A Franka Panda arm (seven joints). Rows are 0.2 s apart.
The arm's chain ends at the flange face. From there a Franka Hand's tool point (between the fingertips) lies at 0.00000 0.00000 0.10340 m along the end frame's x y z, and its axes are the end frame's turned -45 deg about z.
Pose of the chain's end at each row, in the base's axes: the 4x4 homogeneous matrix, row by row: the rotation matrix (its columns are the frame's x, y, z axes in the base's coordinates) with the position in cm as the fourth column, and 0 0 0 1 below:
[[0.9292 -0.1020 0.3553 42.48], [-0.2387 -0.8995 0.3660 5.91], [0.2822 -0.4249 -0.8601 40.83], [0 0 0 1]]
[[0.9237 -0.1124 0.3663 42.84], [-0.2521 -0.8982 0.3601 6.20], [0.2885 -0.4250 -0.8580 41.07], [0 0 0 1]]
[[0.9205 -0.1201 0.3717 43.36], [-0.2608 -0.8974 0.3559 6.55], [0.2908 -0.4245 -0.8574 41.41], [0 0 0 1]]
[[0.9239 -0.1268 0.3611 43.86], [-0.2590 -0.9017 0.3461 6.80], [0.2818 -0.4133 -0.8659 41.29], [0 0 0 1]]
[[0.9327 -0.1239 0.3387 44.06], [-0.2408 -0.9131 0.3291 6.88], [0.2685 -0.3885 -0.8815 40.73], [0 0 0 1]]
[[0.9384 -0.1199 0.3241 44.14], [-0.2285 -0.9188 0.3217 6.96], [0.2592 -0.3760 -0.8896 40.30], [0 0 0 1]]
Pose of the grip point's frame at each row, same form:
[[0.7292 0.5849 0.3553 46.15], [0.4673 -0.8048 0.3660 9.69], [0.5000 -0.1009 -0.8601 31.94], [0 0 0 1]]
[[0.7326 0.5737 0.3663 46.63], [0.4569 -0.8134 0.3601 9.92], [0.5045 -0.0965 -0.8580 32.20], [0 0 0 1]]
[[0.7358 0.5660 0.3717 47.20], [0.4501 -0.8190 0.3559 10.23], [0.5058 -0.0945 -0.8574 32.54], [0 0 0 1]]
[[0.7430 0.5636 0.3611 47.59], [0.4545 -0.8207 0.3461 10.38], [0.4915 -0.0930 -0.8659 32.34], [0 0 0 1]]
[[0.7471 0.5719 0.3387 47.56], [0.4754 -0.8159 0.3291 10.28], [0.4646 -0.0849 -0.8815 31.62], [0 0 0 1]]
[[0.7483 0.5788 0.3241 47.49], [0.4881 -0.8113 0.3217 10.29], [0.4492 -0.0826 -0.8896 31.10], [0 0 0 1]]

